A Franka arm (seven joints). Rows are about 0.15 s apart.
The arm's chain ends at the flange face. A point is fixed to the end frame.
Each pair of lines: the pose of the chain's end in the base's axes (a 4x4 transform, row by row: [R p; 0 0 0 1], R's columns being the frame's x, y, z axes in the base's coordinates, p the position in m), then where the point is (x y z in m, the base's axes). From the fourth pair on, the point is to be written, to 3 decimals.
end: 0.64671 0.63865 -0.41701 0.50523; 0.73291 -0.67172 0.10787 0.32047; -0.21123 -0.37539 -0.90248 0.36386; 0 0 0 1
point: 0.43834 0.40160 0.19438
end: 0.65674 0.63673 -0.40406 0.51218; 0.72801 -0.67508 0.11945 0.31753; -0.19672 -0.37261 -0.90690 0.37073; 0 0 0 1
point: 0.44833 0.40072 0.20107
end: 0.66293 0.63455 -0.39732 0.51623; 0.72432 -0.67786 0.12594 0.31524; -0.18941 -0.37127 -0.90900 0.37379; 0 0 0 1
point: 0.45405 0.39956 0.20407
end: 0.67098 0.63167 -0.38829 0.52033; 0.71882 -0.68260 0.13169 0.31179; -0.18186 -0.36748 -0.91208 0.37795; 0 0 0 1
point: 0.460 0.397 0.208
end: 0.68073 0.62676 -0.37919 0.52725; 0.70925 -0.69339 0.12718 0.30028; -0.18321 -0.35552 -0.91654 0.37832; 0 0 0 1
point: 0.470 0.385 0.207
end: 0.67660 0.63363 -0.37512 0.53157; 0.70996 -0.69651 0.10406 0.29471; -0.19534 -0.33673 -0.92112 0.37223; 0 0 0 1
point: 0.474 0.375 0.199
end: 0.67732 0.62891 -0.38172 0.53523; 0.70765 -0.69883 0.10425 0.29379; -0.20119 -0.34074 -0.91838 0.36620; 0 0 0 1
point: 0.477 0.374 0.193
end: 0.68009 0.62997 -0.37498 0.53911; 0.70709 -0.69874 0.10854 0.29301; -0.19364 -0.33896 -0.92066 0.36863; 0 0 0 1
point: 0.482 0.374 0.195
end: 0.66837 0.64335 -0.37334 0.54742; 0.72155 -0.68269 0.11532 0.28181; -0.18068 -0.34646 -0.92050 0.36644; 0 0 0 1
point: 0.490 0.364 0.194
